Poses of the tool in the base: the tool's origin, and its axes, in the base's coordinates. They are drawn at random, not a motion.
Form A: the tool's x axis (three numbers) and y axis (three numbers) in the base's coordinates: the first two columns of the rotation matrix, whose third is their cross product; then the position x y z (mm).
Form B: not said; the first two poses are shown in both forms.
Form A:
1: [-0.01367 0.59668 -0.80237 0.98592 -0.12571 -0.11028 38 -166 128]
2: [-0.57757 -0.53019 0.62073 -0.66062 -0.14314 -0.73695 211 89 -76]
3: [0.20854 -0.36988 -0.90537 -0.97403 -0.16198 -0.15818 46 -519 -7]
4: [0.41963 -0.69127 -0.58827 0.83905 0.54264 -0.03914 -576 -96 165]
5: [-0.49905 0.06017 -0.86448 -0.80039 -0.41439 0.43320 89 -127 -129]
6: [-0.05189 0.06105 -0.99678 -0.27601 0.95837 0.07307 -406 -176 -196]
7: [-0.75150 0.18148 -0.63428 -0.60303 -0.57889 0.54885 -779 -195 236]
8: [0.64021 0.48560 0.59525 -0.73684 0.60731 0.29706 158 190 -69]
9: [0.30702 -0.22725 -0.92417 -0.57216 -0.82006 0.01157 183 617 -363]
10: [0.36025 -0.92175 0.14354 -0.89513 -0.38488 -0.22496 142 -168 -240]
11: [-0.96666 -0.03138 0.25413 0.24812 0.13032 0.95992 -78 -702 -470]
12: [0.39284 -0.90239 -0.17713 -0.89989 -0.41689 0.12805 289 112 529]
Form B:
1: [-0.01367 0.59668 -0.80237 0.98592 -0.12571 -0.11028 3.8 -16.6 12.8]
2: [-0.57757 -0.53019 0.62073 -0.66062 -0.14314 -0.73695 21.1 8.9 -7.6]
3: [0.20854 -0.36988 -0.90537 -0.97403 -0.16198 -0.15818 4.6 -51.9 -0.7]
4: [0.41963 -0.69127 -0.58827 0.83905 0.54264 -0.03914 -57.6 -9.6 16.5]
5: [-0.49905 0.06017 -0.86448 -0.80039 -0.41439 0.43320 8.9 -12.7 -12.9]
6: [-0.05189 0.06105 -0.99678 -0.27601 0.95837 0.07307 -40.6 -17.6 -19.6]
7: [-0.75150 0.18148 -0.63428 -0.60303 -0.57889 0.54885 -77.9 -19.5 23.6]
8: [0.64021 0.48560 0.59525 -0.73684 0.60731 0.29706 15.8 19.0 -6.9]
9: [0.30702 -0.22725 -0.92417 -0.57216 -0.82006 0.01157 18.3 61.7 -36.3]
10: [0.36025 -0.92175 0.14354 -0.89513 -0.38488 -0.22496 14.2 -16.8 -24.0]
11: [-0.96666 -0.03138 0.25413 0.24812 0.13032 0.95992 -7.8 -70.2 -47.0]
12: [0.39284 -0.90239 -0.17713 -0.89989 -0.41689 0.12805 28.9 11.2 52.9]
